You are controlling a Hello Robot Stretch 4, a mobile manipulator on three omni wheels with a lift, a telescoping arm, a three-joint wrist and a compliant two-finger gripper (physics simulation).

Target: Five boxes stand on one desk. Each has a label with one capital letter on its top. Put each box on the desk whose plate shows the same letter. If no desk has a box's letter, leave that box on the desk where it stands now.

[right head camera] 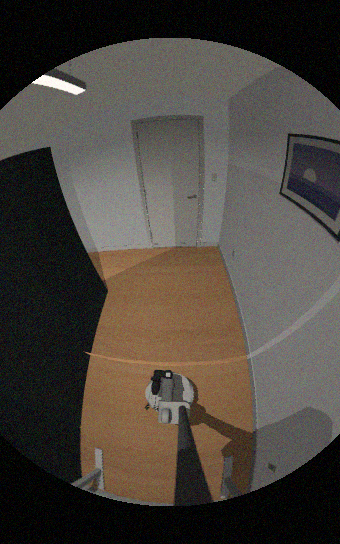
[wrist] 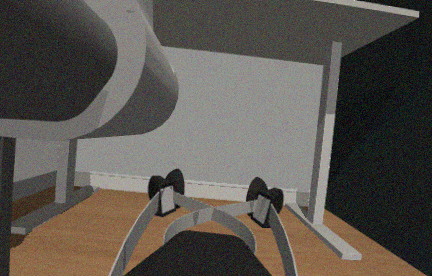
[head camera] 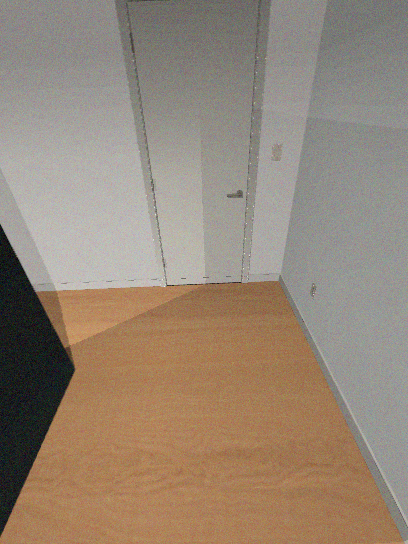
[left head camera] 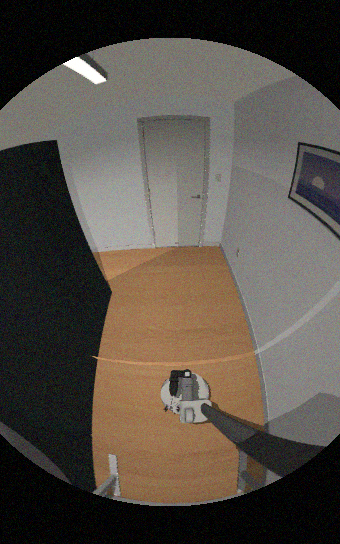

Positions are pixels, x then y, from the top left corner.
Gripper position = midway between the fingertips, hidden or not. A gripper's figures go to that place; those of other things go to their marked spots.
My gripper (wrist: pixel 216 188) is 0.26 m from the lens. A desk (wrist: pixel 314 39): 1.43 m from the lens.
